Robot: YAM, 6 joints.
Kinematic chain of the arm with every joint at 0, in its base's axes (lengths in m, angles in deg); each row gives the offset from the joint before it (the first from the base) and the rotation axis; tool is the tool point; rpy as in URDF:
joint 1: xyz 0 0 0.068 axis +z
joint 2: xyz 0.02 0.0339 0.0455 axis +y
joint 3: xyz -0.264 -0.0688 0 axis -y
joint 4: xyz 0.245 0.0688 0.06 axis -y
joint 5: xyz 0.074 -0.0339 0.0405 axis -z
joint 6: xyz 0.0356 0 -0.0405 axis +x
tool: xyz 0 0 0 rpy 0 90 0
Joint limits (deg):
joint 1: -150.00..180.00
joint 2: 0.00..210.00
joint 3: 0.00..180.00
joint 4: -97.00..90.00
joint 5: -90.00..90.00
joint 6: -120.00..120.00
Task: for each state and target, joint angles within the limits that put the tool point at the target. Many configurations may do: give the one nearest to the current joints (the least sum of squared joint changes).
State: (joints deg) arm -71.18 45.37 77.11 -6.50 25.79 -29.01
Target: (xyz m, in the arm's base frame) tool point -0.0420 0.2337 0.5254
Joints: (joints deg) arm -83.47 12.38 93.40 -2.92 25.17 -29.01
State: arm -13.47 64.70 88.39 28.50 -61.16 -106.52
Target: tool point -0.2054 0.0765 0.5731
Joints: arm -12.04 27.42 98.97 33.42 -63.90 -106.52
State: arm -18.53 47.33 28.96 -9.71 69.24 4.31
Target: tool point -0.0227 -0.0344 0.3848
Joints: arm -1.87 6.50 45.81 -9.41 80.60 4.31
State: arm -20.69 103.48 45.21 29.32 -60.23 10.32
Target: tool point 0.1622 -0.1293 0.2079
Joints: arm -47.74 62.39 20.54 28.07 -68.41 10.32
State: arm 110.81 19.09 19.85 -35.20 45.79 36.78
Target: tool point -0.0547 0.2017 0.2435
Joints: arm 111.63 57.96 37.59 -19.64 41.35 36.78
